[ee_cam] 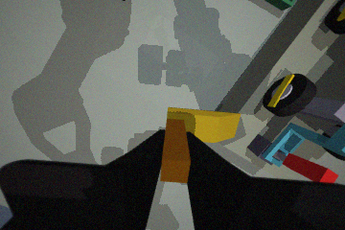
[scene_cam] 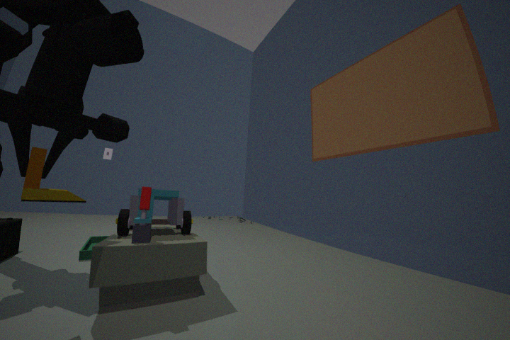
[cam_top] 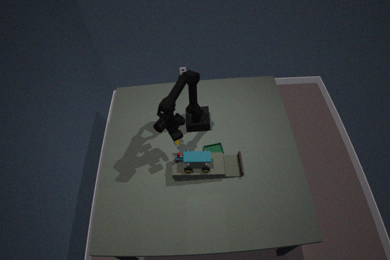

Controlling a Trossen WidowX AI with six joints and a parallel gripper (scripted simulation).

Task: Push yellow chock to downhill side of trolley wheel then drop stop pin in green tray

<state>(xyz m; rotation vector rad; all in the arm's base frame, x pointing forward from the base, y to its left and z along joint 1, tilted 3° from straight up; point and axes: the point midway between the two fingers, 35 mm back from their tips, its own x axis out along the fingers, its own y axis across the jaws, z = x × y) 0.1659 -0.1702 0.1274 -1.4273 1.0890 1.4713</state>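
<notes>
Now: gripper tip 20 mm short of the yellow chock, 10 mm to the right of it and 10 mm above it. Also, from my gripper tip: blue trolley: 170 mm ahead, 100 mm to the left, 60 mm below; grey ramp: 170 mm ahead, 120 mm below, 110 mm to the left; red-headed stop pin: 130 mm ahead, 40 mm below.
</notes>
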